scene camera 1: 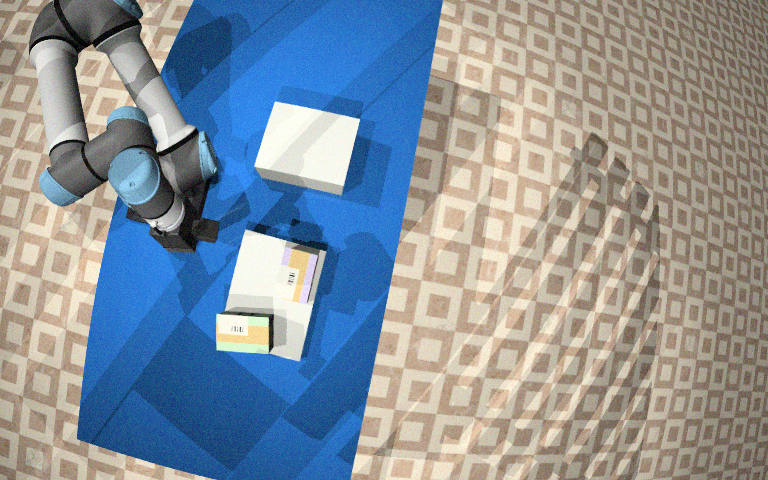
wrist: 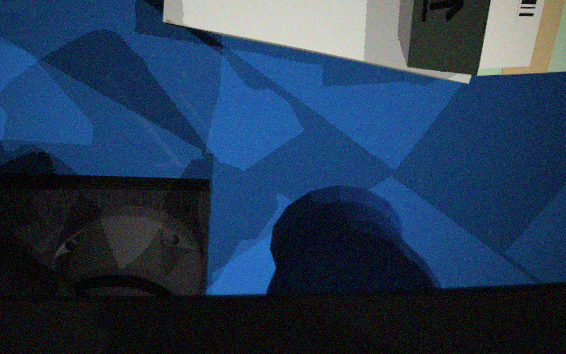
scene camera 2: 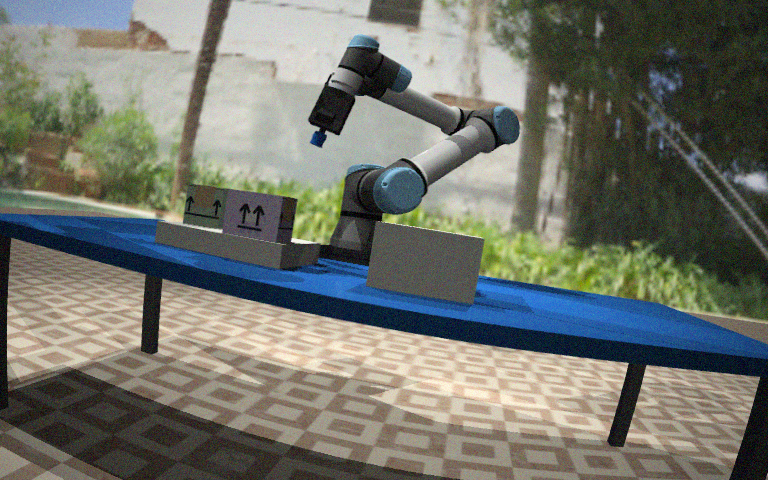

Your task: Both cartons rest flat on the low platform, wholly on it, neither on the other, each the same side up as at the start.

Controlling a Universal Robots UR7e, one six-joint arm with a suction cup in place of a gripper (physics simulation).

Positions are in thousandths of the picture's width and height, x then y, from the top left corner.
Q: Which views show the large white box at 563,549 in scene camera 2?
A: Scene camera 1 and scene camera 2 only.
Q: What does the lilac carton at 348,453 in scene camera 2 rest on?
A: A low platform.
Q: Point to a low platform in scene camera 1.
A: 331,584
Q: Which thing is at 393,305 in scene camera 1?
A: A large white box.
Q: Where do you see a lilac carton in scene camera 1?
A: At 387,564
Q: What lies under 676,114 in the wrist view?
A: A low platform.
